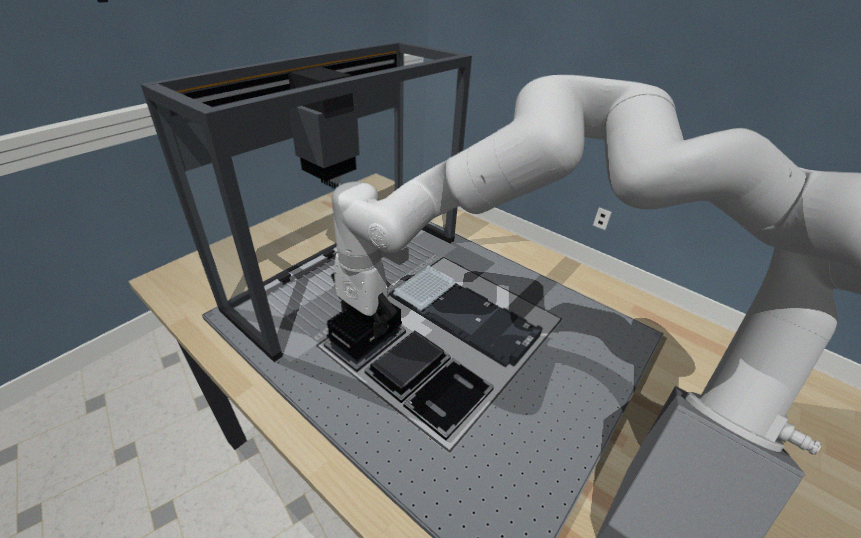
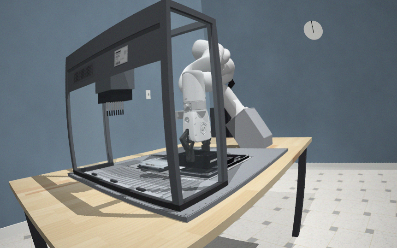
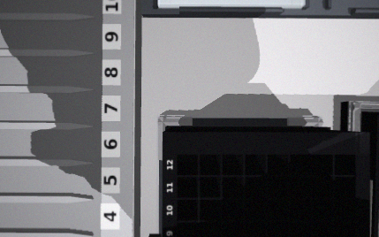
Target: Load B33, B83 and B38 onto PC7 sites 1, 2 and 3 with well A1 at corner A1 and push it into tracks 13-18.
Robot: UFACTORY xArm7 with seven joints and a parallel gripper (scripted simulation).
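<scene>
Right now my hand is 50 mm above the nest S3. From my hand the other things lie so: nest S1: 210 mm behind, 40 mm to the right, 50 mm below; then 96-well plate B38: 40 mm ahead, 190 mm to the right, 40 mm below; then white corner mark: 140 mm behind, 100 mm to the right, 50 mm below.
</scene>
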